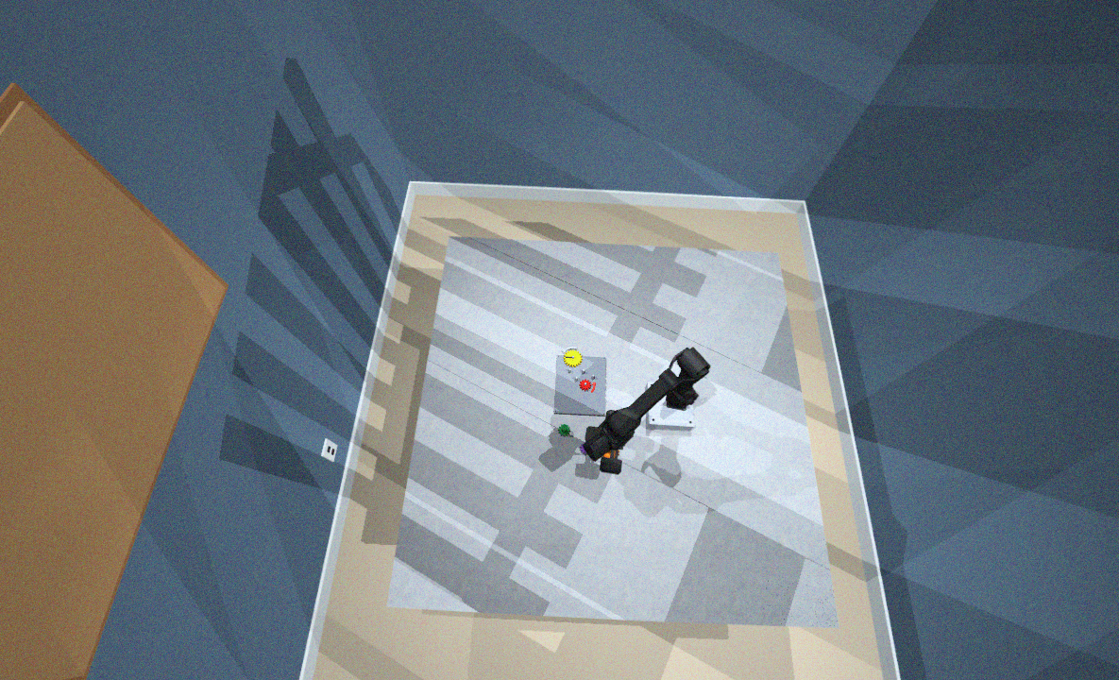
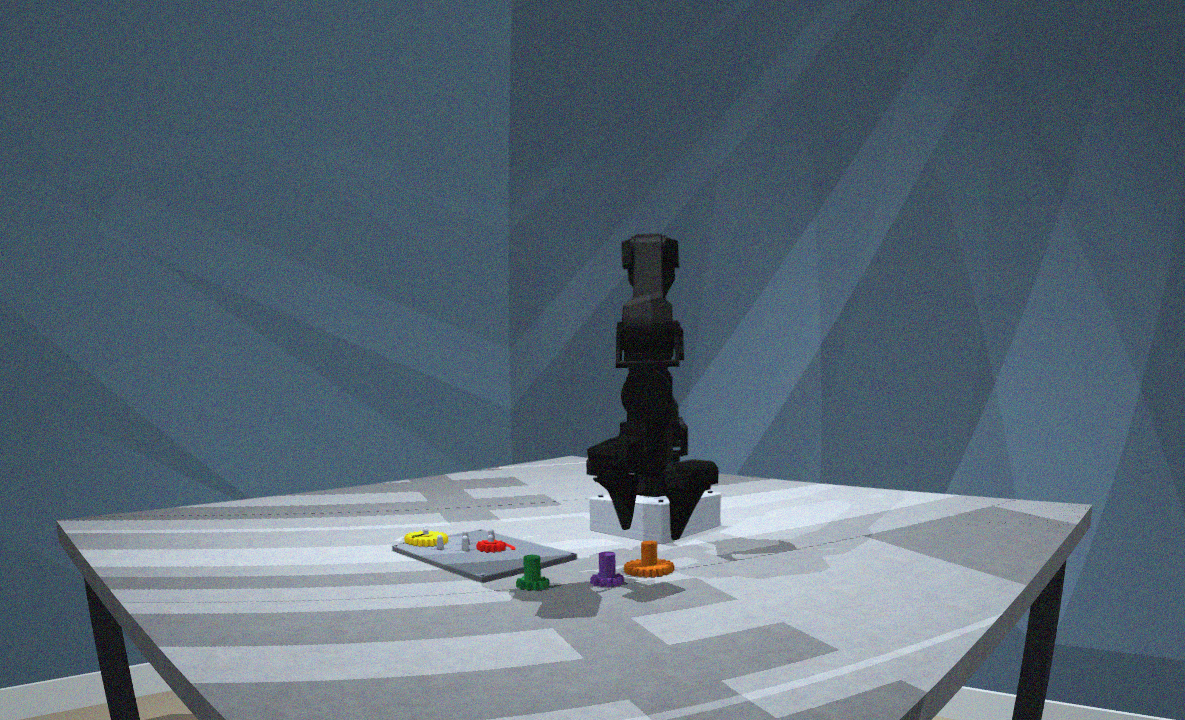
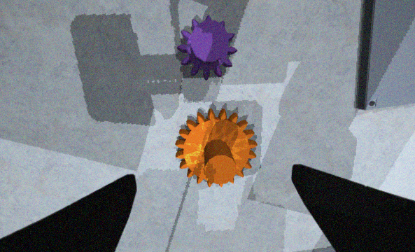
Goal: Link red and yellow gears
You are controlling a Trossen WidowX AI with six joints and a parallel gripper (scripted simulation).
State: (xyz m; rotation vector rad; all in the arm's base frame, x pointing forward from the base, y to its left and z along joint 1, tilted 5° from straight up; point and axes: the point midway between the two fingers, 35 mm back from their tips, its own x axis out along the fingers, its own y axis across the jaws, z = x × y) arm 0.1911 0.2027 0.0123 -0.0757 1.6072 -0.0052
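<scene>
Now: the orange gear 40 mm below my gripper tip. Round my gripper tip: green gear (150 mm ahead, 40 mm to the right, 40 mm below); then red arrow (210 mm to the right, 90 mm ahead, 40 mm below); then purple gear (70 mm ahead, 40 mm below).
</scene>
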